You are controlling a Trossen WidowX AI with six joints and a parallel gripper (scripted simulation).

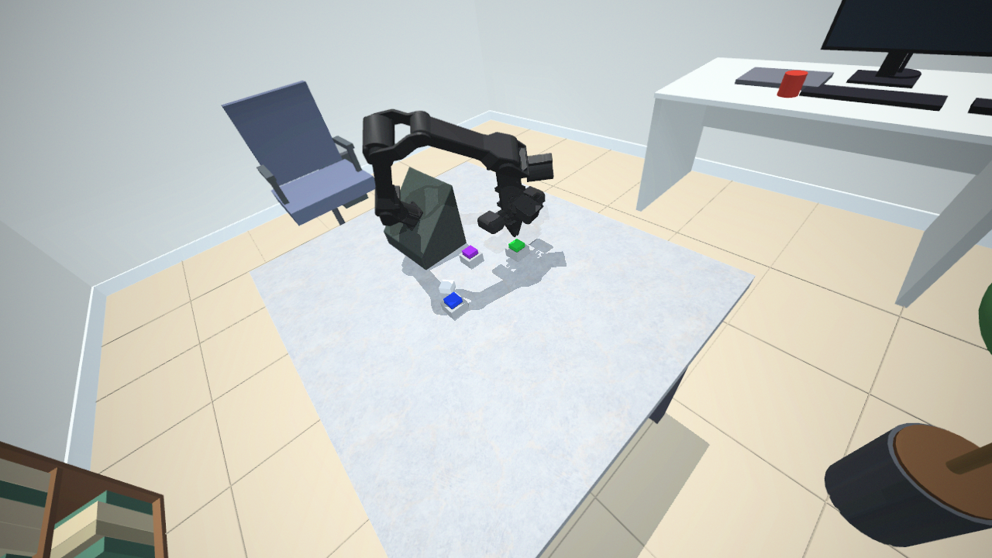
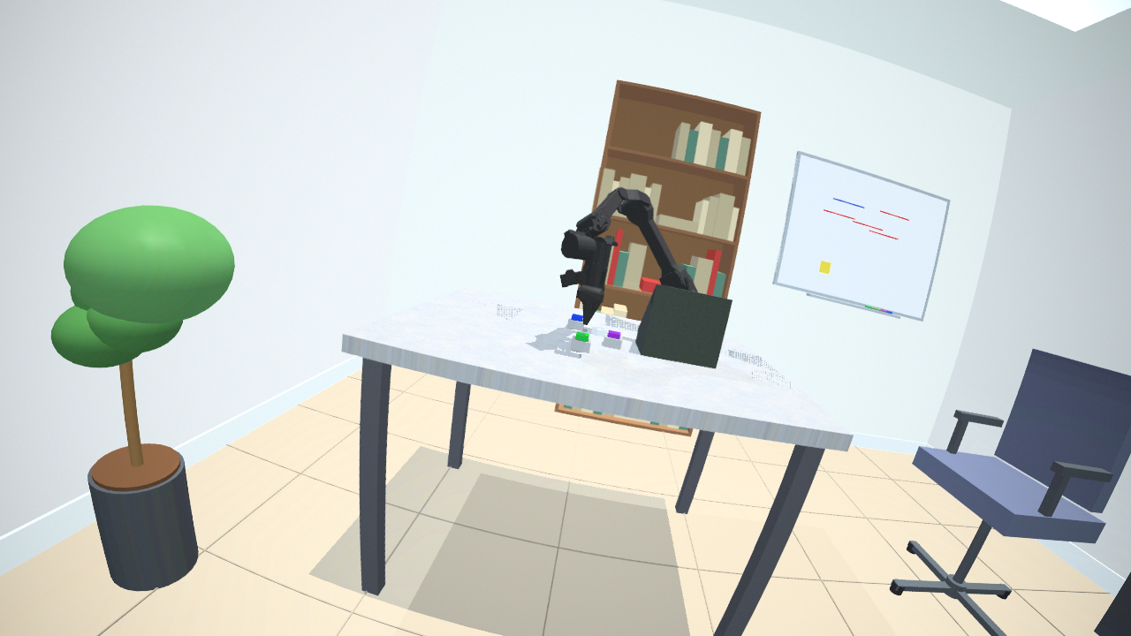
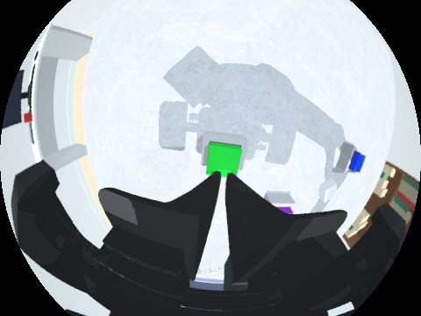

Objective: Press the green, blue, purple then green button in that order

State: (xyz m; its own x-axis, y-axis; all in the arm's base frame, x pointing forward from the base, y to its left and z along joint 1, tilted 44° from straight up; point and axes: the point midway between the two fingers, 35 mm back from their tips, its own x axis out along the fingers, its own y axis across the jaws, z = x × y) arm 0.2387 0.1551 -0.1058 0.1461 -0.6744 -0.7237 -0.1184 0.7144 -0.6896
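The green button is 3 cm below my gripper tip. Round my gripper tip: purple button 11 cm to the right, 7 cm behind, 3 cm below; blue button 24 cm to the right, 6 cm ahead, 3 cm below.
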